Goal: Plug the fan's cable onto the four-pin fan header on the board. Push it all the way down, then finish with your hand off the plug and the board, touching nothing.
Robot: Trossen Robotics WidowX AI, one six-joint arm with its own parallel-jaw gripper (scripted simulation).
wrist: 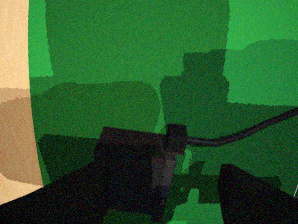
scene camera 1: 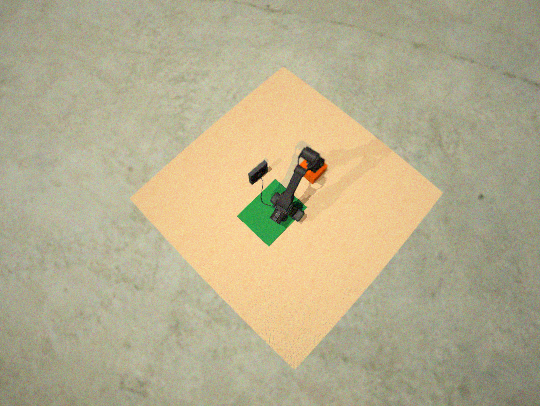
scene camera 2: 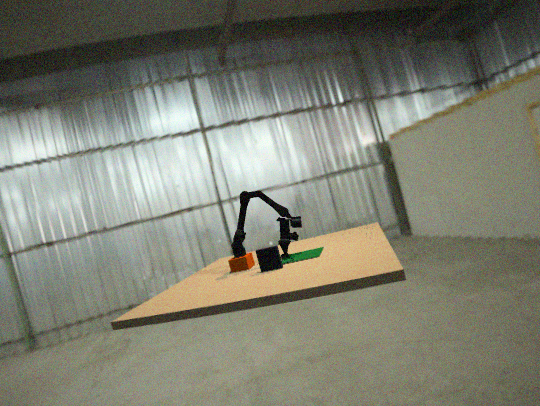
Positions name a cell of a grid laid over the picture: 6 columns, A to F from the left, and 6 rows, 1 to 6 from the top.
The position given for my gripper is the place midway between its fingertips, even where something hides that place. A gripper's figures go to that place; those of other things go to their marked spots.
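Labels:
My gripper (wrist: D5) is 100 mm from the lens. As for a green board (wrist: E3), I find that it too is 100 mm from the lens.

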